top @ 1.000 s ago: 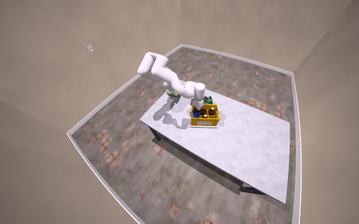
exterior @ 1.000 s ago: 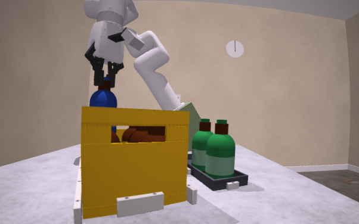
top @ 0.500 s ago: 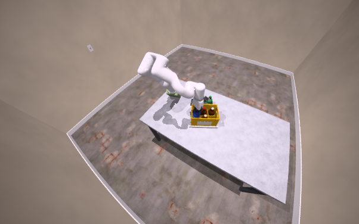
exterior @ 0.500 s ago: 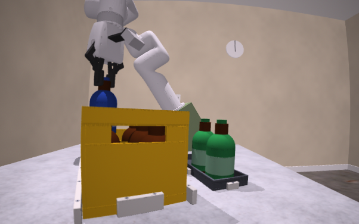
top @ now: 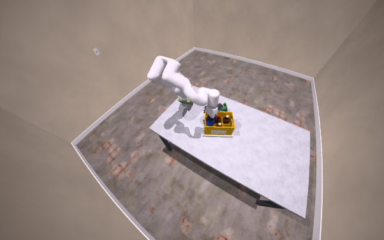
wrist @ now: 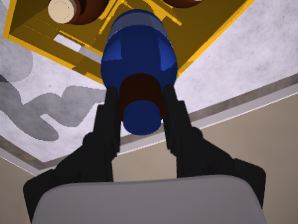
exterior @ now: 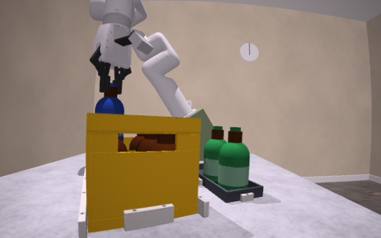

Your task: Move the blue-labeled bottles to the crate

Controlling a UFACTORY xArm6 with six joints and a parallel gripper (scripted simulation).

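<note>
My hand is 70 mm above the blue-labeled bottle. Round my hand: dark tray: 70 mm behind, 290 mm to the left, 240 mm below; yellow crate: 60 mm ahead, 80 mm to the left, 170 mm below.
</note>
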